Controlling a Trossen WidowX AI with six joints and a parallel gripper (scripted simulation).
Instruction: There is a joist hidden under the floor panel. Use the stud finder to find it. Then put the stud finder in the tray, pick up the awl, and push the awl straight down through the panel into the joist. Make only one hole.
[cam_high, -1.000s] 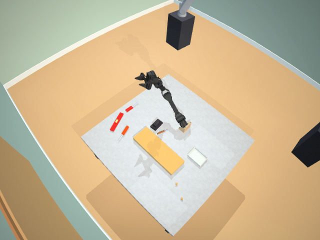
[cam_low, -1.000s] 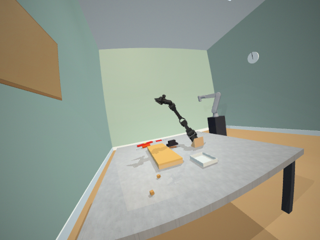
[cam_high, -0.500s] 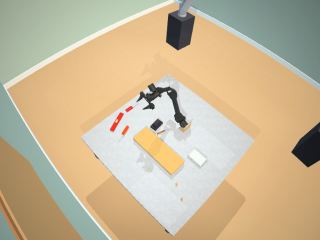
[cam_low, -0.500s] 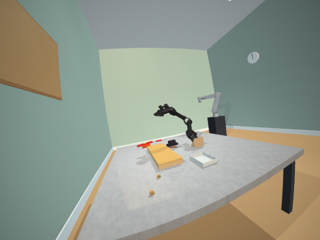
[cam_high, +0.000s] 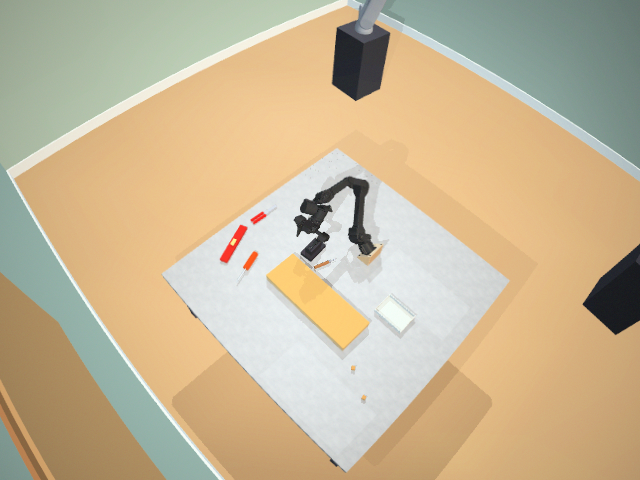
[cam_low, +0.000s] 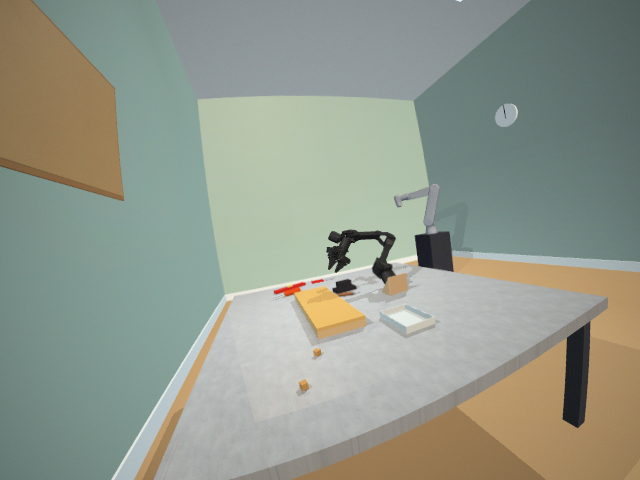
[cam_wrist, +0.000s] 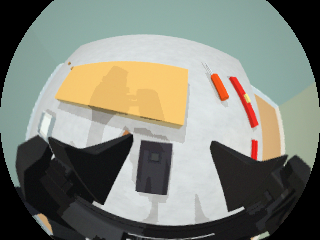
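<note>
My gripper tip is 8 cm above the black stud finder, 4 cm past it and 1 cm to the right of it. From my gripper tip the other things lie so: brown-handled awl 12 cm below, 11 cm to the left, 6 cm behind; orange-handled screwdriver 30 cm ahead, 11 cm to the right, 11 cm below; red level 28 cm to the right, 24 cm ahead, 11 cm below.
</note>
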